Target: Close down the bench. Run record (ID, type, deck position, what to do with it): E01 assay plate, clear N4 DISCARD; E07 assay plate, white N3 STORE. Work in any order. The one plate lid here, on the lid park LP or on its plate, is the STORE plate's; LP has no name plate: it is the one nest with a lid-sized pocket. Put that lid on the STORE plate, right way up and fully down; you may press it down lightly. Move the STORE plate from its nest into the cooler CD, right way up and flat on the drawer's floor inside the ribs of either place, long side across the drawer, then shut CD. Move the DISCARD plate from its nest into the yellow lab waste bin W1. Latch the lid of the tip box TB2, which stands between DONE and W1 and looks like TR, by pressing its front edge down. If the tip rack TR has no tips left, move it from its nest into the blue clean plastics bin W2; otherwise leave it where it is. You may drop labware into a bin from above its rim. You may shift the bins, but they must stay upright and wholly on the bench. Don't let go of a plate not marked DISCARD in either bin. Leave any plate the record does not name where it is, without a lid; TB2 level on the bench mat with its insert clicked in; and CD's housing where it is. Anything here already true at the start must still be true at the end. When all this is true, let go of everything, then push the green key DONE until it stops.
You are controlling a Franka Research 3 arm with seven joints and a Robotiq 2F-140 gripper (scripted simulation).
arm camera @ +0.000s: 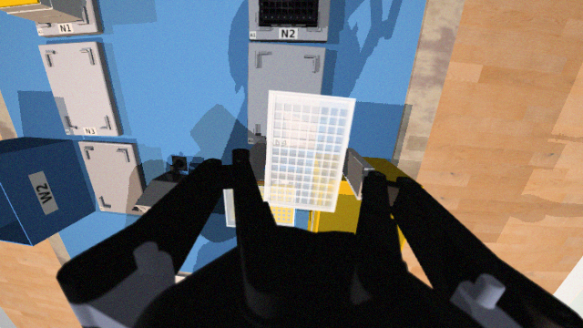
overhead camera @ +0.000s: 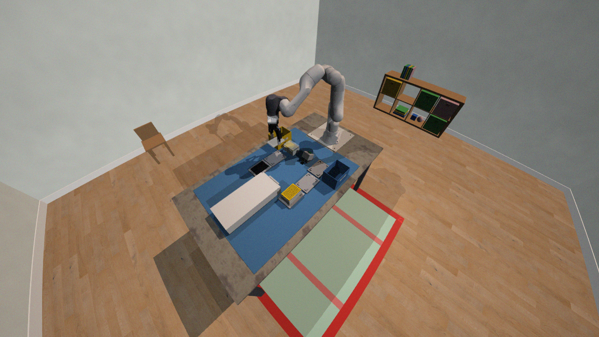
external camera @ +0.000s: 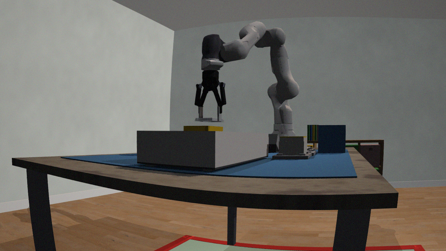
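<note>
Now: hand 140 mm past the yellow bin W1, 130 mm above it and 60 mm to the left of it. Also, from my hand: clear plate: 20 mm below; TB2 lid: 110 mm below, 110 mm behind, 90 mm to the left; nest N4: 160 mm below, 60 mm ahead, 30 mm to the left.
</note>
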